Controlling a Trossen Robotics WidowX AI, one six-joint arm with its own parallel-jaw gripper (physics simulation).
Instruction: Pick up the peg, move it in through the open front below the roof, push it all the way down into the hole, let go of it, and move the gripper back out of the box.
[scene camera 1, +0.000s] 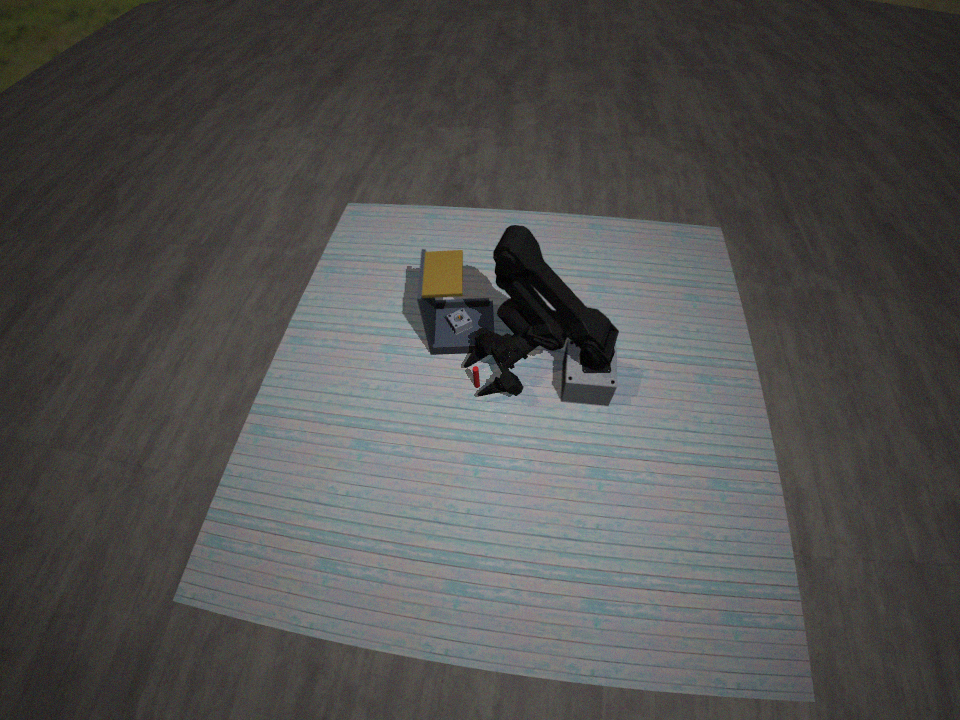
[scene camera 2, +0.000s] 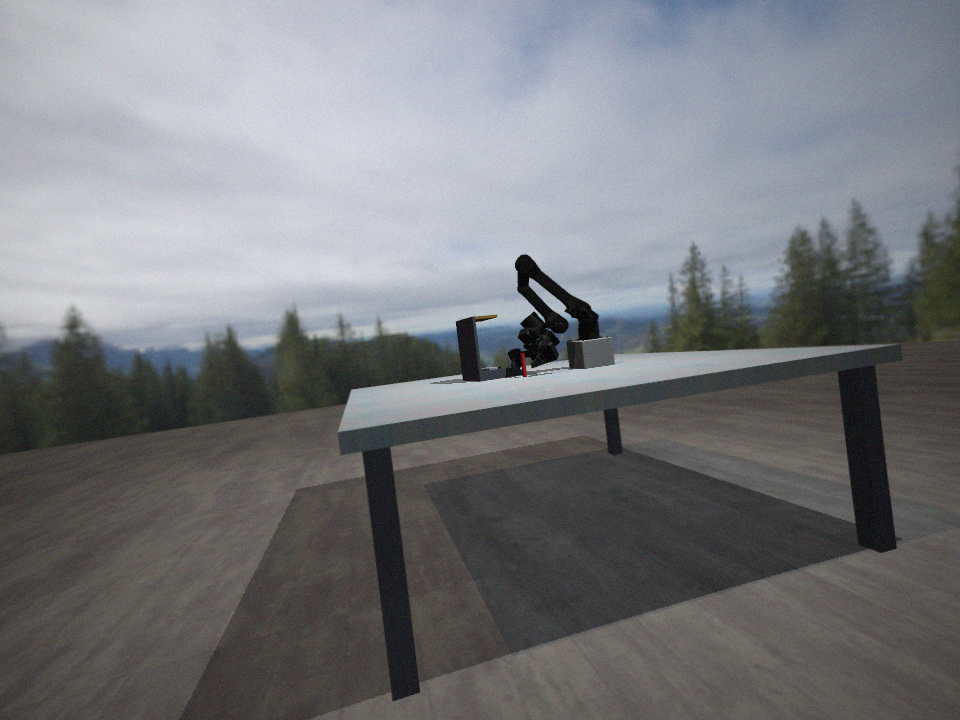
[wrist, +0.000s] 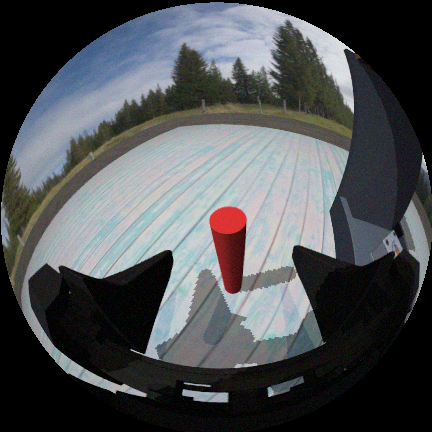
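Seen in the pictures: gripper, fingertip midpoint: (scene camera 1: 471, 380) (scene camera 2: 521, 368) (wrist: 234, 255); arm's base, origin of the base link: (scene camera 1: 595, 360) (scene camera 2: 590, 338).
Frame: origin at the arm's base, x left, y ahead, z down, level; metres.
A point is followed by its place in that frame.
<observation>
The red peg (scene camera 1: 476, 376) {x 0.017, y 0.279, z 0.042 m} (scene camera 2: 524, 365) {x 0.017, y 0.280, z 0.060 m} (wrist: 229, 250) {x 0.007, y 0.273, z 0.030 m} stands upright on the table, outside the box. My gripper (scene camera 1: 470, 380) {x 0.013, y 0.293, z 0.069 m} (wrist: 234, 255) {x 0.013, y 0.293, z 0.069 m} is wide open and low over the table. Its fingers are on either side of the peg, with a gap on each side in the wrist view. The box has a dark wall (scene camera 2: 468, 348) {x -0.151, y 0.408, z -0.019 m} (wrist: 372, 150) {x -0.112, y 0.397, z -0.005 m}, a dark floor (scene camera 1: 443, 337) {x -0.133, y 0.374, z 0.091 m} and a yellow roof (scene camera 1: 442, 273) {x -0.159, y 0.354, z -0.126 m} (scene camera 2: 486, 317) {x -0.096, y 0.348, z -0.119 m}. A light block (scene camera 1: 452, 324) {x -0.155, y 0.349, z 0.062 m} (wrist: 388, 241) {x -0.156, y 0.341, z 0.061 m} with the hole sits on the box floor. The gripper body partly hides the box's near corner in scene camera 1.
The box stands close beside the gripper, and its tall dark wall rises at the right of the wrist view. The arm's grey base block (scene camera 1: 587, 391) {x 0.061, y 0.019, z 0.036 m} (scene camera 2: 592, 353) {x 0.059, y 0.039, z 0.050 m} stands on the table (scene camera 1: 496, 542) {x 0.388, y 0.228, z 0.098 m} (scene camera 2: 620, 387) {x 0.610, y 0.372, z 0.099 m} to the right of the gripper in both scene views.
</observation>
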